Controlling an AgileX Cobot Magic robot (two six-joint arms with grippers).
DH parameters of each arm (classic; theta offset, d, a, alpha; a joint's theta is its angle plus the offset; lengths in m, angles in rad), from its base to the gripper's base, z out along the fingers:
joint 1: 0 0.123 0 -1.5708
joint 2: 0.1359 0 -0.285 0
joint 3: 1.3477 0 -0.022 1.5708
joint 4: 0 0.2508 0 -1.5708
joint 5: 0 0 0.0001 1.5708
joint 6: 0 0.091 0 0
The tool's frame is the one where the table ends.
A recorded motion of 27 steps. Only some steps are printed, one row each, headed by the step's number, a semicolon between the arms.
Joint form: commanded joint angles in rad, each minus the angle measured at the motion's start. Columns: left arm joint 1, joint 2, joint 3, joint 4, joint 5, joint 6; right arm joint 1, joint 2, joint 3, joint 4, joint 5, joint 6.
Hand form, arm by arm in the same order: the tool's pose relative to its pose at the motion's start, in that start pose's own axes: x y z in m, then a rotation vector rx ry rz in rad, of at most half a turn. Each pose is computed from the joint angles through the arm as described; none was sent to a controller.
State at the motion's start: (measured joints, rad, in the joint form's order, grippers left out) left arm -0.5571 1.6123 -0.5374 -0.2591 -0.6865 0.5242; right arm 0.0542 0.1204 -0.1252 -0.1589 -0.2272 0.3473
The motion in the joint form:
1: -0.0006 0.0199 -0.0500 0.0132 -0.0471 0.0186; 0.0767 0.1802 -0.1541 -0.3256 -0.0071 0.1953
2: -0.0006 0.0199 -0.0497 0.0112 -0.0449 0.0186; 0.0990 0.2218 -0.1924 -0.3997 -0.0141 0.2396
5: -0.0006 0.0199 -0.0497 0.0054 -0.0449 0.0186; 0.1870 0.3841 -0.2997 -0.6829 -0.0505 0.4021
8: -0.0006 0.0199 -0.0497 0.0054 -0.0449 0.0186; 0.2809 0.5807 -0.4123 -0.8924 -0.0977 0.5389
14: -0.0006 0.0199 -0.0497 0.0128 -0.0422 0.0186; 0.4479 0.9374 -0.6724 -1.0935 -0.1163 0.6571
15: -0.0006 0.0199 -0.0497 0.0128 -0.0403 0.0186; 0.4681 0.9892 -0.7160 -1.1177 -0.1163 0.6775
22: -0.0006 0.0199 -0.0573 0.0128 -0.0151 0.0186; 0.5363 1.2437 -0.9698 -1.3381 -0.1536 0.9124
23: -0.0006 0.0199 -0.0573 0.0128 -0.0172 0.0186; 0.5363 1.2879 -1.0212 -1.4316 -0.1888 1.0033
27: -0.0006 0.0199 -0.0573 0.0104 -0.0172 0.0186; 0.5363 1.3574 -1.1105 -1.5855 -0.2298 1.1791
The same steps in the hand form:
1: -0.0140 0.0029 0.0093 -0.0259 -0.0731 0.0239; -0.0277 0.0170 0.0295 -0.1396 0.0594 -0.0974
2: -0.0137 0.0029 0.0093 -0.0258 -0.0703 0.0224; -0.0342 0.0220 0.0370 -0.1796 0.0671 -0.1181
5: -0.0135 0.0032 0.0093 -0.0290 -0.0684 0.0179; -0.0413 0.0417 0.0652 -0.3441 0.1356 -0.2005
8: -0.0135 0.0032 0.0093 -0.0290 -0.0684 0.0179; -0.0370 0.0668 0.0990 -0.5151 0.2292 -0.2329
14: -0.0135 0.0027 0.0093 -0.0236 -0.0685 0.0236; -0.0219 0.1241 0.1643 -0.7419 0.3476 -0.2735
15: -0.0133 0.0026 0.0093 -0.0226 -0.0669 0.0237; -0.0186 0.1335 0.1741 -0.7663 0.3610 -0.2743
22: -0.0136 0.0021 0.0104 -0.0123 -0.0522 0.0226; -0.0020 0.1821 0.2230 -0.8875 0.4311 -0.2487
23: -0.0138 0.0021 0.0104 -0.0134 -0.0540 0.0226; 0.0019 0.1894 0.2308 -0.9263 0.4565 -0.2473
27: -0.0137 0.0023 0.0104 -0.0147 -0.0533 0.0207; 0.0078 0.1996 0.2447 -0.9593 0.5147 -0.2321

